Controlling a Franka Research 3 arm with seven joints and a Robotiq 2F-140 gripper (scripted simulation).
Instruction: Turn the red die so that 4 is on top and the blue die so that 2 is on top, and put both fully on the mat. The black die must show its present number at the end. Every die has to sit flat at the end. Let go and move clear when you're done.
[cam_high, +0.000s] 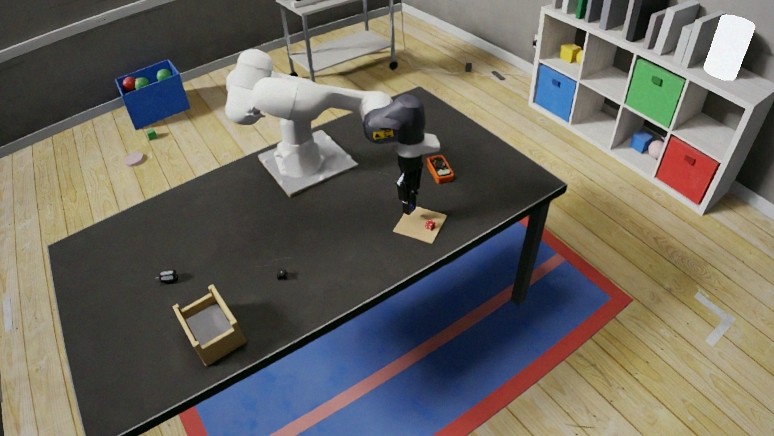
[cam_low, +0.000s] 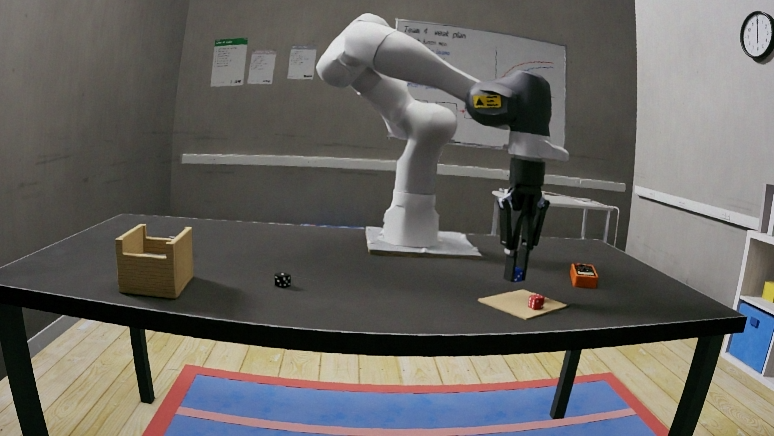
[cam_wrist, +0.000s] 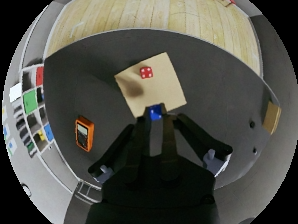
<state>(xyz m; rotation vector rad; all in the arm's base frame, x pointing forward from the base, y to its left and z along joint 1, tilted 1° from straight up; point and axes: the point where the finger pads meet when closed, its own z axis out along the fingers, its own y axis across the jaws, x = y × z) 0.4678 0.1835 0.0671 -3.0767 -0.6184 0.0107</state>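
The tan mat lies 4 cm ahead of my hand, 2 cm to the left of it and 7 cm below it. Also, from my hand: red die (8 cm ahead, 3 cm to the left, 6 cm below); orange device (14 cm behind, 24 cm to the left, 6 cm below); blue die (2 cm below).
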